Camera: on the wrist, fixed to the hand. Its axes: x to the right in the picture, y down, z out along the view.
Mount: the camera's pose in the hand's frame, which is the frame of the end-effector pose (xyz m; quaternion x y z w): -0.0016 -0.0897 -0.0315 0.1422 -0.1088 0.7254 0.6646
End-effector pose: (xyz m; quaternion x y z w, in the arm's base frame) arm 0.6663 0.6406 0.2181 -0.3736 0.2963 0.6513 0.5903
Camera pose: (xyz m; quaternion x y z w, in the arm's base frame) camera 0.7595 0.6251 0.2072 0.1214 0.4963 0.8596 0.0052
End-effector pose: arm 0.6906 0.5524 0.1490 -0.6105 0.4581 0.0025 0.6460
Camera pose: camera 0.7216 0.5055 0.2257 0.0187 0.6774 0.4716 0.5642
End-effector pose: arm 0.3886 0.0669 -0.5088 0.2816 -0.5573 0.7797 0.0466
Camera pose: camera 0.4124 0.1291 -0.4409 0.1257 0.4689 -0.6006 0.6353
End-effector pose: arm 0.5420 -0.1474 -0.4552 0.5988 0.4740 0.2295 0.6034
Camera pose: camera 0.4885 -0.1488 -0.5338 0.8526 -0.1524 0.4577 0.2010
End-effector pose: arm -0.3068 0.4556 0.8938 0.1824 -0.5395 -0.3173 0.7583
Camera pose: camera -0.3032 0.3889 0.8261 -0.1968 -0.6185 0.3961 0.6495
